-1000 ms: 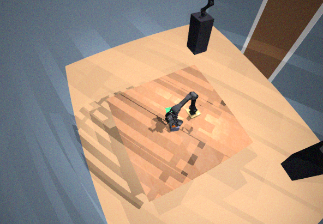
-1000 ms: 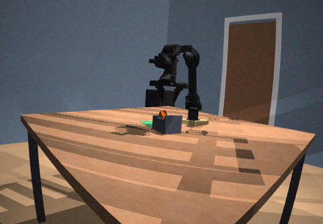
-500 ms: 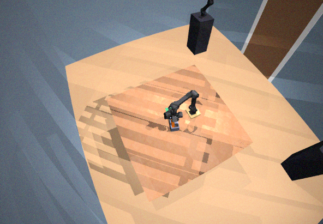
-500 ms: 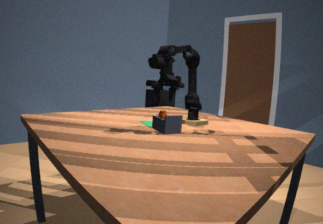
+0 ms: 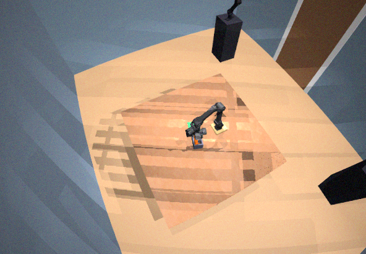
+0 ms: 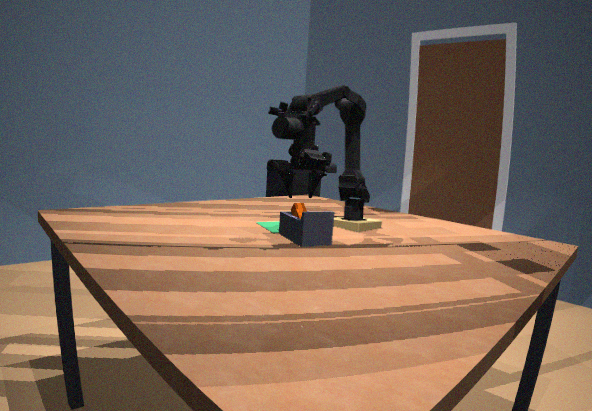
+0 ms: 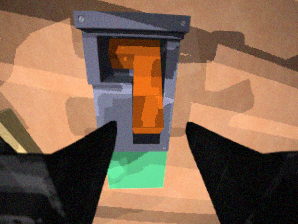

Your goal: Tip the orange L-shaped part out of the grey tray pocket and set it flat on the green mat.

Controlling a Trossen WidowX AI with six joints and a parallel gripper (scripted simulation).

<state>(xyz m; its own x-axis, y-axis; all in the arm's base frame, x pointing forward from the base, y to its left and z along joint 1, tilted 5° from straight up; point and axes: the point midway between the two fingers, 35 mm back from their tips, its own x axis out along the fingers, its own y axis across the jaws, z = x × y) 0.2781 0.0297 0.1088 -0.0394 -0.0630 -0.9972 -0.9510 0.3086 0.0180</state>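
My gripper tip is 70 mm above the orange L-shaped part, 40 mm to the right of it and 10 mm past it. Round my gripper tip: green mat (130 mm to the right, 130 mm below, 60 mm behind).
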